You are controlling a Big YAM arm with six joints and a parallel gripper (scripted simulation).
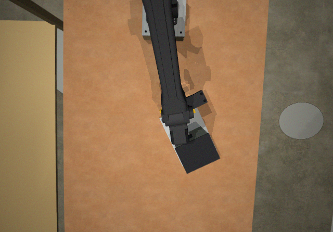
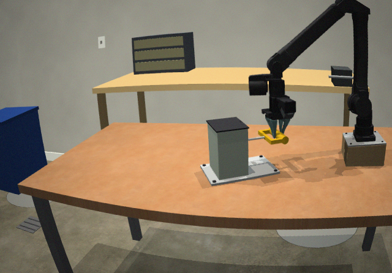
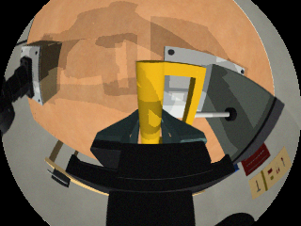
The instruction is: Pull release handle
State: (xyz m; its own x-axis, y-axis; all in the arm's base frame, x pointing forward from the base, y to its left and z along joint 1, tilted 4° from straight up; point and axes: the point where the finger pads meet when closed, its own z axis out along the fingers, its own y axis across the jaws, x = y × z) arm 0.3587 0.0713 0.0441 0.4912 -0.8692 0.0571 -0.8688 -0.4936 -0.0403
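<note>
Right now the yellow release handle is 40 mm ahead of my hand and 30 mm to the left of it.
</note>
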